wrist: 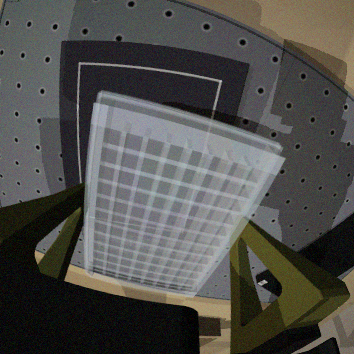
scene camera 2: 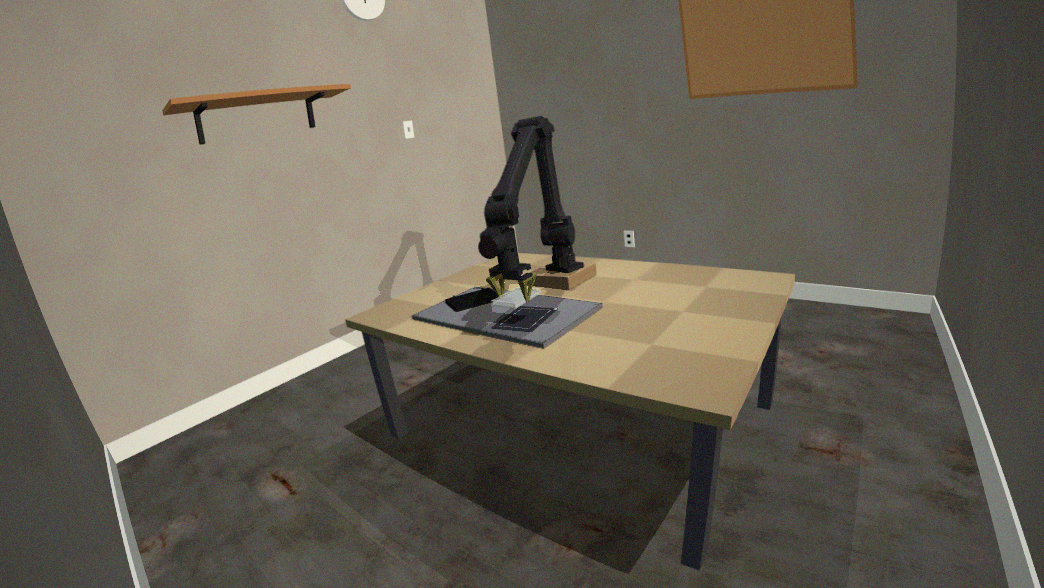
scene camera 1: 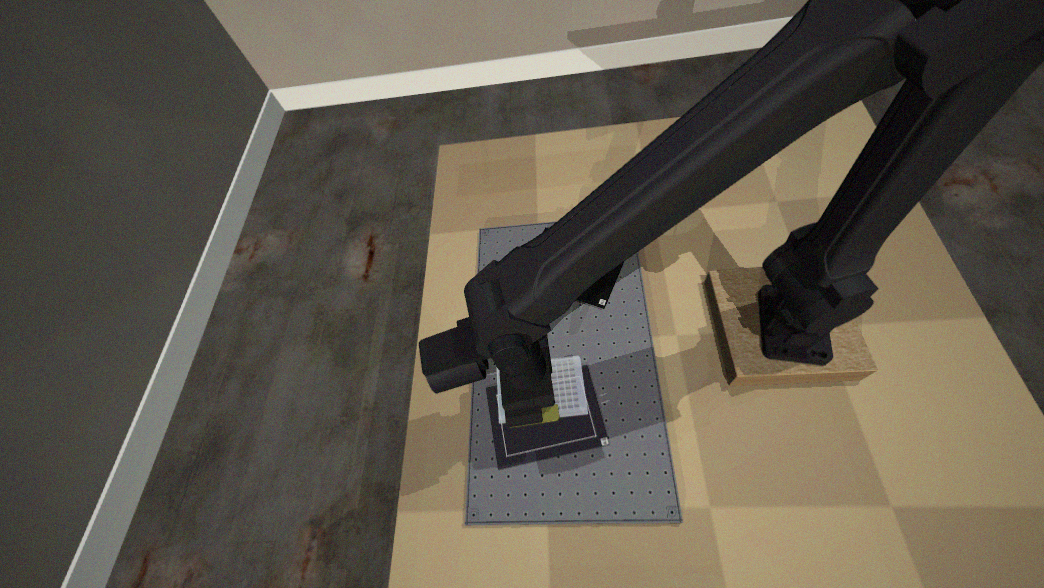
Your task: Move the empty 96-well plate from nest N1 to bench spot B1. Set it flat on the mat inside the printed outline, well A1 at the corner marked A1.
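Places are measured from the arm's base along level axes (x right, y ahead, z up), in centimetres.
Pixels of known places: gripper, between the fingertips: (wrist: 163, 207) (scene camera 2: 514, 300) (scene camera 1: 535, 390); arm's base, origin of its link: (scene camera 2: 564, 268) (scene camera 1: 791, 325).
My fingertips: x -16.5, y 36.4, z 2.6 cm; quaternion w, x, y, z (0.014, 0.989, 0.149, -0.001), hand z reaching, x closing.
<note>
Ahead of a thing's pixels: the offset from my fingertips to its top centre. "pt": to the spot under its first point. Level surfaces: height alone.
The translucent white 96-well plate @(dy -0.8, dx +0.2, dz +1.5 cm) (scene camera 1: 568, 385) (scene camera 2: 509, 299) (wrist: 160, 190) is held level above the perforated board. My gripper (scene camera 1: 530, 420) (scene camera 2: 513, 295) (wrist: 163, 207) is shut on its two long sides. The dark B1 mat @(dz -5.3 cm) (scene camera 1: 547, 432) (scene camera 2: 523, 319) (wrist: 150, 54) lies below, with a white printed outline @(pt dy -3.1, dx -6.5, dz -5.3 cm) (scene camera 1: 551, 446) (wrist: 79, 95). In the scene camera 1 view the plate overlaps the outline's far part and reaches past it. A small white corner tag @(pt dy -10.7, dx -4.5, dz -5.3 cm) (scene camera 1: 604, 441) marks one mat corner; the plate hides it in the wrist view. The plate's A1 lettering is not legible.
The black nest N1 @(dy -2.1, dx +25.2, dz -3.3 cm) (scene camera 1: 604, 283) (scene camera 2: 470, 299) stands farther back on the grey perforated board (scene camera 1: 577, 504) (scene camera 2: 438, 317), partly hidden by the arm in the scene camera 1 view. The arm's base stands on a wooden block (scene camera 1: 803, 376) (scene camera 2: 566, 280) to the side of the board.
</note>
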